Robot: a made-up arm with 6 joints.
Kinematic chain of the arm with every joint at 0, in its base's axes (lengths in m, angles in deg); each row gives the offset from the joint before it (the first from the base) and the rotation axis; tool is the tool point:
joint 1: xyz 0 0 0.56 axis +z
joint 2: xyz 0.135 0 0 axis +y
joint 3: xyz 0 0 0.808 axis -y
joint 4: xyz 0 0 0.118 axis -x
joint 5: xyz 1.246 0 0 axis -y
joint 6: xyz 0.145 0 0 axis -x
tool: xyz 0 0 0
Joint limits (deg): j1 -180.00..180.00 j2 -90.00..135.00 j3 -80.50..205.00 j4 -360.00..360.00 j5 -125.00..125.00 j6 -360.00..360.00
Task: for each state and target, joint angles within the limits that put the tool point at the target. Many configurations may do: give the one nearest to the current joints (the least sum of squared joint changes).
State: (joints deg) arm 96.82 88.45 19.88 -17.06 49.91 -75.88
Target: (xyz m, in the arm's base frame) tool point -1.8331 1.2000 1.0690
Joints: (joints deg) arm 147.45 59.41 54.24 -13.88 46.46 -75.88
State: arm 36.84 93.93 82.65 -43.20 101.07 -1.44
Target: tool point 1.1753 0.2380 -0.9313
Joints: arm 16.33 114.05 29.82 -50.12 113.35 -1.44
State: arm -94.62 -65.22 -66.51 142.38 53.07 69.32
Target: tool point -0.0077 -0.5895 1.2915
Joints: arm -97.62 -74.69 -52.99 142.23 52.61 69.32
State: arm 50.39 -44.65 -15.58 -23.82 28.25 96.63
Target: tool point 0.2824 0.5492 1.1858
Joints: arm 65.59 -82.21 -68.08 -23.44 31.51 96.63
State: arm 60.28 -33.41 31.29 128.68 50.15 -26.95
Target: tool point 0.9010 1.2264 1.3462
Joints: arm 50.53 3.22 0.42 131.05 50.33 -26.95
